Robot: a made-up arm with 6 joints. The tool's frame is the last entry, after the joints. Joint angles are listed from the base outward. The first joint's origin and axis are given. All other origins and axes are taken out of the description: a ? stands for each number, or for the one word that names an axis. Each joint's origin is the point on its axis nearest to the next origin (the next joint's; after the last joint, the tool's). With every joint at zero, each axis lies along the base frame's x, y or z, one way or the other. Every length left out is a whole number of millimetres.
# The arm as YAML. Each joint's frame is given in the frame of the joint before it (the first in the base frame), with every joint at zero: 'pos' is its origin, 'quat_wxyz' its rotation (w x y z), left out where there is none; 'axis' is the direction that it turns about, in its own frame. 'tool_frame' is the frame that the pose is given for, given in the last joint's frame.
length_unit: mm
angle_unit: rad
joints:
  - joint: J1
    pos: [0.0, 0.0, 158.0]
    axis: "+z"
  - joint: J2
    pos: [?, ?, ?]
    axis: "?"
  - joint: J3
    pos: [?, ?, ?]
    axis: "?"
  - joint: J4
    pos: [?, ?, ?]
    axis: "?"
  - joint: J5
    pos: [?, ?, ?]
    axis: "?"
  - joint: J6
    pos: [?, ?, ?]
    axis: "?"
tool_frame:
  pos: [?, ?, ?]
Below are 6 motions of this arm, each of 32 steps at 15 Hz.
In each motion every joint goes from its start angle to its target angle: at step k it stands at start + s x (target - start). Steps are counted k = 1, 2, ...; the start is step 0. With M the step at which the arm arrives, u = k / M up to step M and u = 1 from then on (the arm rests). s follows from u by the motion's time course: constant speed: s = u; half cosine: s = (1 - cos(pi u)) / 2; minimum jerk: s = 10 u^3 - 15 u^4 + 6 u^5.
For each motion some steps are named. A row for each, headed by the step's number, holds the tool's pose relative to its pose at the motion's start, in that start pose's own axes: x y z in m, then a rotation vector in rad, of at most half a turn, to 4 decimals.
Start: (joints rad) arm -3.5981 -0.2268 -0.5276 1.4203 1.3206 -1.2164
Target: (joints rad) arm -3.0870 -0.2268 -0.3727 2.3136 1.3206 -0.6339
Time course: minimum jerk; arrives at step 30
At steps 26, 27, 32:
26: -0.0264 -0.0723 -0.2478 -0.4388 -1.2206 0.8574
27: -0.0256 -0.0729 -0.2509 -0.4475 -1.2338 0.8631
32: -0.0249 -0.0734 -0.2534 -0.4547 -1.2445 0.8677

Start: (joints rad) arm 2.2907 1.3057 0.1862 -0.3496 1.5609 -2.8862
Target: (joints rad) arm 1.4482 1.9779 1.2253 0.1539 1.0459 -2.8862
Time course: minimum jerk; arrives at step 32
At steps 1, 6, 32:
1: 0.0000 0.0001 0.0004 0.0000 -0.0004 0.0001
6: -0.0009 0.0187 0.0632 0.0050 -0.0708 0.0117
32: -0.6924 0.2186 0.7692 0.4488 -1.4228 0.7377

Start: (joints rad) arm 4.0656 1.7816 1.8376 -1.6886 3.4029 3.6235
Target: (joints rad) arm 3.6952 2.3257 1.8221 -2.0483 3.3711 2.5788
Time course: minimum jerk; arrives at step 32
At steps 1, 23, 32:
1: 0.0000 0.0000 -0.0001 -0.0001 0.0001 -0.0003
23: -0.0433 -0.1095 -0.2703 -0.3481 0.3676 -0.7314
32: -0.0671 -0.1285 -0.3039 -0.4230 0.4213 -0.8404

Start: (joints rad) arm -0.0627 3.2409 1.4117 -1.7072 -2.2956 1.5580
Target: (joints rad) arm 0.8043 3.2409 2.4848 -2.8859 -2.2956 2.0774
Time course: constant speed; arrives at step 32
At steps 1, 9, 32:
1: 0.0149 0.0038 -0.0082 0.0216 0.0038 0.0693
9: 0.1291 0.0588 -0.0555 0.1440 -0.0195 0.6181
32: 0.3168 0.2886 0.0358 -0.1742 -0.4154 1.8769

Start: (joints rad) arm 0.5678 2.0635 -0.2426 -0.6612 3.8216 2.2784
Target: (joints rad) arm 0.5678 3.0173 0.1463 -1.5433 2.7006 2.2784
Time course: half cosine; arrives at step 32
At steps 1, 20, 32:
1: 0.0024 0.0004 -0.0010 -0.0003 -0.0001 0.0029
20: 0.6641 0.2626 -0.0514 -0.5091 -0.3178 0.7554
32: 0.8844 0.4303 0.0586 -0.9565 -0.6525 0.8701

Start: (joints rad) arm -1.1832 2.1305 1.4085 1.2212 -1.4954 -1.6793
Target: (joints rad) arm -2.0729 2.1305 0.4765 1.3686 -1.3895 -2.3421
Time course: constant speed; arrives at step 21
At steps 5, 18, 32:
5: -0.0165 -0.0156 0.1186 -0.0499 0.2115 0.0916
18: 0.1374 -0.0537 0.4597 -0.1764 0.7761 0.2995
32: 0.2171 -0.0552 0.5264 -0.2013 0.9062 0.3418

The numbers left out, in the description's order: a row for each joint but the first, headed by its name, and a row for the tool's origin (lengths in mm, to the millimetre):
J2: xyz 0.0 44.0 0.0, axis +y
J3: xyz 0.0 0.0 635.0, axis +y
J4: xyz 0.0 0.0 383.0, axis +z
J5: xyz 0.0 0.0 0.0, axis +y
J6: xyz 0.0 0.0 121.0, axis +z
tool: xyz 0.0 0.0 0.0

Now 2 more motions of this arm.
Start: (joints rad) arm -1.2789 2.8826 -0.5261 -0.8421 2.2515 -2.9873
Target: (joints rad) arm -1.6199 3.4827 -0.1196 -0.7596 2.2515 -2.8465
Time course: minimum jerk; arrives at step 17
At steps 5, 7, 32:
5: 0.0001 -0.0669 0.0874 -0.0384 -0.1258 -0.0838
7: -0.0218 -0.1459 0.1871 -0.0830 -0.2684 -0.1891
32: -0.2849 -0.3993 0.4706 -0.2504 -0.7227 -0.6326

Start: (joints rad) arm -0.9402 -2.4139 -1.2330 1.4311 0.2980 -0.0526
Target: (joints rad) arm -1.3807 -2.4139 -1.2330 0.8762 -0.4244 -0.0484
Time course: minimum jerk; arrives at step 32
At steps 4, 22, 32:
4: -0.0003 0.0003 0.0006 0.0020 -0.0149 -0.0024
22: -0.0163 0.0363 0.0037 0.1025 -0.7496 -0.1376
32: -0.0176 0.0495 -0.0015 0.1238 -0.9090 -0.1745

